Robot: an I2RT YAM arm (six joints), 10 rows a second.
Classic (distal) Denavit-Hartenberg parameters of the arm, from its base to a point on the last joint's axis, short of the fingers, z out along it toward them. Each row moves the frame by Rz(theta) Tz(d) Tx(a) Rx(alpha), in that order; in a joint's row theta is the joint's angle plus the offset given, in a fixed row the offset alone. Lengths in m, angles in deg.
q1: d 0.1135  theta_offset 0  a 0.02  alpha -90
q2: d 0  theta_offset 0  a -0.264  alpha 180
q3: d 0  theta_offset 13.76  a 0.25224  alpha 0
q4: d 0  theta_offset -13.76  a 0.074  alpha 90
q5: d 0  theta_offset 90  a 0  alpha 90
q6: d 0.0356  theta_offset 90  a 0  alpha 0
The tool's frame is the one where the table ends.
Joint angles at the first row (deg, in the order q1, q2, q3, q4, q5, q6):
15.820, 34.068, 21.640, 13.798, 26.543, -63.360
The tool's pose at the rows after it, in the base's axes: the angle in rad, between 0 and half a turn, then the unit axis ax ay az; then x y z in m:
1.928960, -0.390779, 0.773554, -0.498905, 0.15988, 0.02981, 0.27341
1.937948, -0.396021, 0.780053, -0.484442, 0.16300, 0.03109, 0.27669
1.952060, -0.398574, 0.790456, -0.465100, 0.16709, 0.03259, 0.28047
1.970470, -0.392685, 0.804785, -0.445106, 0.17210, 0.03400, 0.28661
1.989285, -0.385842, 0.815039, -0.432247, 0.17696, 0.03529, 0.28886
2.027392, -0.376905, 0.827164, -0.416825, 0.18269, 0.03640, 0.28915
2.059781, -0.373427, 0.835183, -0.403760, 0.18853, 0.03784, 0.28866
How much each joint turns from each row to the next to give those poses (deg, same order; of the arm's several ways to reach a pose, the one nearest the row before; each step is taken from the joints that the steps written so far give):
-0.001, 0.880, 1.904, -3.302, -1.795, 1.205
0.002, 1.246, 1.608, -1.967, -0.667, 1.068
-0.001, 1.640, 2.057, -2.613, -0.581, 1.700
0.000, 2.034, 2.793, -3.185, 0.017, 2.368
0.043, 1.848, 1.687, -1.741, 0.383, 1.737
-0.025, 2.219, 1.843, -2.688, 0.738, 2.104
-0.018, 2.163, 1.512, -1.946, 0.265, 1.482

